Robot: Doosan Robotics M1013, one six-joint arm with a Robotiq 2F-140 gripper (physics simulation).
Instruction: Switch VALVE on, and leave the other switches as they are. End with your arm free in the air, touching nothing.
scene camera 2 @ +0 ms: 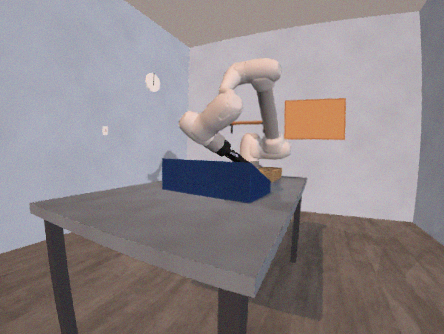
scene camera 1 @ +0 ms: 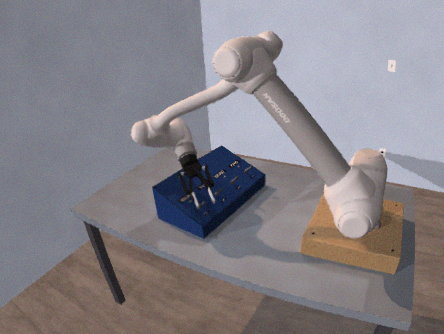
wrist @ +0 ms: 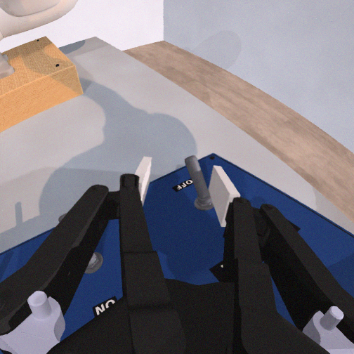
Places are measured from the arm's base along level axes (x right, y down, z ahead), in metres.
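Pixels of known places: gripper, fingertip midpoint: (scene camera 1: pixel 206 204).
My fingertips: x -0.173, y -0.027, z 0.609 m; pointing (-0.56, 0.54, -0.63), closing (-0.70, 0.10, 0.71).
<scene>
For each thing: its top centre in the pictures, then the offset to it from my fingertips. "*": a spot on its surface instead. Level surfaces: height alone.
- among them BRAKE, surface spot: (scene camera 1: pixel 220 174) * dx +0.243, dy -0.007, dz +0.052 m
- AUTO, surface spot: (scene camera 1: pixel 234 163) * dx +0.366, dy -0.009, dz +0.035 m
- grey table, surface height: dy +0.106 m
The blue sloped switch panel (scene camera 1: pixel 172 212) (scene camera 2: pixel 205 175) (wrist: pixel 175 245) carries a row of lever switches. VALVE's label cannot be read for certain. The end switch's grey lever (wrist: pixel 197 175) leans towards its OFF label (wrist: pixel 183 185) in the wrist view. The black gripper (scene camera 1: pixel 205 202) (wrist: pixel 182 187) is partly open and holds nothing. Its pale fingertips are low over the panel face, with that lever between them, close to the right-hand fingertip in the wrist view; contact cannot be told. A neighbouring switch base (wrist: pixel 93 262) is partly hidden behind the left finger. The fingertips are hidden in scene camera 2.
Further levers and labels, among them BRAKE (scene camera 1: pixel 220 174) and AUTO (scene camera 1: pixel 234 163), lie along the panel. The grey table (scene camera 1: pixel 280 265) (scene camera 2: pixel 150 220) bears the panel and the arm's wooden base block (scene camera 1: pixel 350 258) (wrist: pixel 40 100). Walls stand behind the table.
</scene>
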